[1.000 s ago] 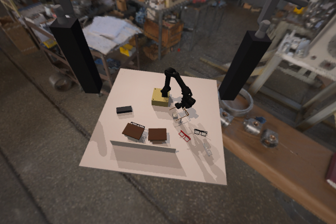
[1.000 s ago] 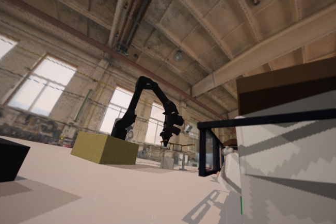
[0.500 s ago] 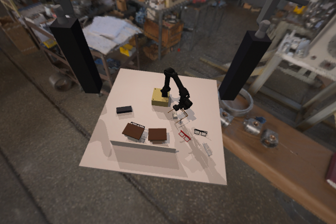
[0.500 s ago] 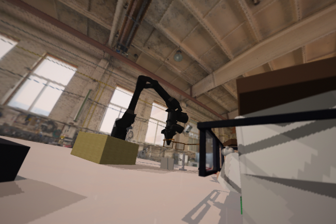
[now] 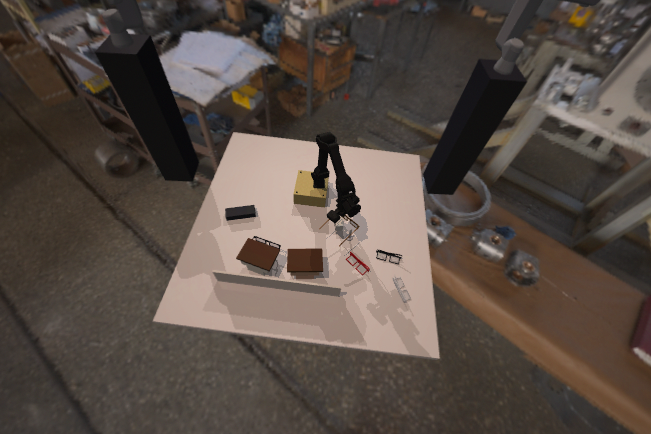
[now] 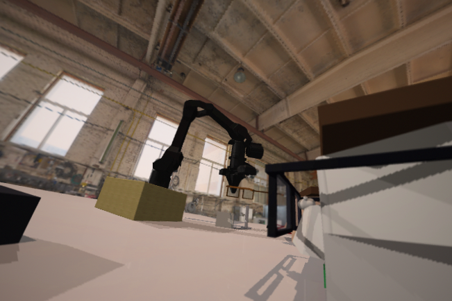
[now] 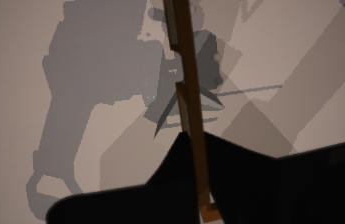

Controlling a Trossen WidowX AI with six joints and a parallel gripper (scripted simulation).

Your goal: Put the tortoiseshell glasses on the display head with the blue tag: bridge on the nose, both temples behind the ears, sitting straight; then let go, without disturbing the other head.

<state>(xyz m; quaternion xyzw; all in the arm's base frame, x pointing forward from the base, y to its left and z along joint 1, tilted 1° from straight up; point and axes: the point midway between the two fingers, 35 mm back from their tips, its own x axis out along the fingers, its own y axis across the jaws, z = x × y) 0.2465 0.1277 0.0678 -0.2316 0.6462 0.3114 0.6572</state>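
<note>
The white block lies 2 cm behind my gripper tip, 1 cm to the right of it and 10 cm below it. Round my gripper tip: stand 5 cm ahead, 4 cm to the left, 10 cm below; then black box 7 cm behind, 57 cm to the right, 11 cm below; then low white rail 36 cm ahead, 32 cm to the right, 7 cm below.
</note>
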